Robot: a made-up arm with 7 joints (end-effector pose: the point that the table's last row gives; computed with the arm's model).
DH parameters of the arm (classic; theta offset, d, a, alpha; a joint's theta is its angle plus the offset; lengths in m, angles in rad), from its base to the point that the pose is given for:
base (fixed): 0.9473 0 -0.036 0
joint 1: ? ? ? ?
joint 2: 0 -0.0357 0.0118 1.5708
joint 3: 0 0.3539 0.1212 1.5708
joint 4: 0 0.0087 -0.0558 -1.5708
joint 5: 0 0.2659 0.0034 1.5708
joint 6: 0 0.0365 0.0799 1.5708
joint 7: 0.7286 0 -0.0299 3.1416
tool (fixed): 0.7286 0.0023 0 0
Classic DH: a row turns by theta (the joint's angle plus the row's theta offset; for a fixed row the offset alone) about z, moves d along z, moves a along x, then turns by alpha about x.
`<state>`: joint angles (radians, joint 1 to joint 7).
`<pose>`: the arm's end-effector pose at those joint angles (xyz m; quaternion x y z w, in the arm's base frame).
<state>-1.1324 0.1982 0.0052 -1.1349 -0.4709 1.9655 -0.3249</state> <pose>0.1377 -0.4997 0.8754 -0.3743 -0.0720 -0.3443 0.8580</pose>
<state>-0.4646 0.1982 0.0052 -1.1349 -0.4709 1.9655 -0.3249</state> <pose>0.3949 -0.3003 0.8754 -0.3300 -0.1907 -0.0441 0.9234</pose>
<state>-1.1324 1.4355 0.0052 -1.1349 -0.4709 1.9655 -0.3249</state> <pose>0.1902 -0.6115 0.0969 0.0608 0.3333 -0.2261 0.9133</pose>
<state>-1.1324 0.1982 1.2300 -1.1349 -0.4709 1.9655 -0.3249</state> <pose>0.3712 -0.1461 0.9198 -0.1892 -0.3413 0.1600 0.9067</pose>
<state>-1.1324 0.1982 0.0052 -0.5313 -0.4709 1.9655 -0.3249</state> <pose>0.0782 -0.3746 1.0097 -0.5439 -0.2705 -0.3574 0.7094</pose>
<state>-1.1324 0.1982 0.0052 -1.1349 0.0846 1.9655 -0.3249</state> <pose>0.1273 -0.5075 0.8644 -0.1744 -0.2606 -0.3740 0.8728</pose>
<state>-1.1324 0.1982 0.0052 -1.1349 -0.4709 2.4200 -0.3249</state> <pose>0.1376 -0.4797 0.8881 -0.4999 -0.2286 -0.2607 0.7936</pose>
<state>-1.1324 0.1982 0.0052 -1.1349 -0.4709 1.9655 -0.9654</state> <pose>0.1209 -0.5040 0.8828 -0.3780 0.0495 -0.0567 0.9228</pose>
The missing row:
joint 1: -0.9473 0.3994 0.0083 -1.5708
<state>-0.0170 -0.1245 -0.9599 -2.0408 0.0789 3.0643 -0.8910</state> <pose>0.1391 -0.4300 0.7431 -0.3762 -0.3621 -0.0934 0.8477</pose>
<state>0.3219 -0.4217 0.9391 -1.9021 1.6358 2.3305 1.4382</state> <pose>0.0781 0.3041 0.7951 0.4009 0.4674 -0.3331 0.7141</pose>
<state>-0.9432 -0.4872 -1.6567 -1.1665 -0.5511 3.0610 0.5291</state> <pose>-0.4607 -0.0342 0.9028 0.7161 0.3223 0.6177 0.0426</pose>
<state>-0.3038 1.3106 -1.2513 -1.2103 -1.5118 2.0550 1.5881</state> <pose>0.4069 -0.6131 0.3666 -0.9172 -0.1001 -0.1875 0.3371</pose>
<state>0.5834 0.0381 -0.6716 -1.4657 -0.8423 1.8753 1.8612</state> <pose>0.5040 -0.0797 0.8678 -0.1303 -0.4315 -0.7101 0.5409</pose>
